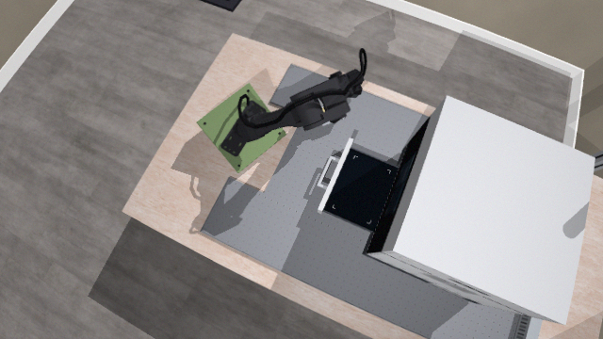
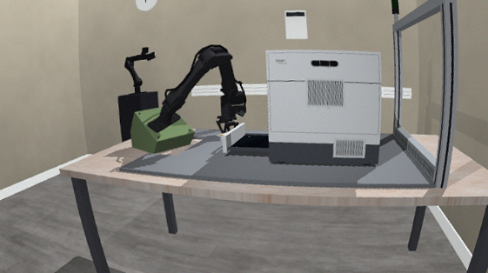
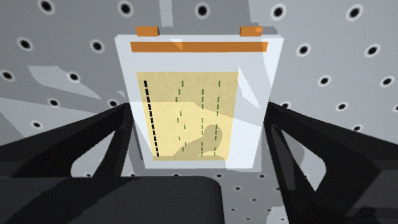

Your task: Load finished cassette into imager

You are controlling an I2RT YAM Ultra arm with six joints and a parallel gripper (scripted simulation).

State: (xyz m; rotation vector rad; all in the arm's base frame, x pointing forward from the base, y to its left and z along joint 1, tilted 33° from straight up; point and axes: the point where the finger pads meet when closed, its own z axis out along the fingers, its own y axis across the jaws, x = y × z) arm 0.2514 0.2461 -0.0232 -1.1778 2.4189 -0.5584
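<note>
Now: the cassette FINISHED right at my hand. From my hand the other things lie so: drawer: 24 cm ahead, 23 cm to the right, 3 cm above.
</note>
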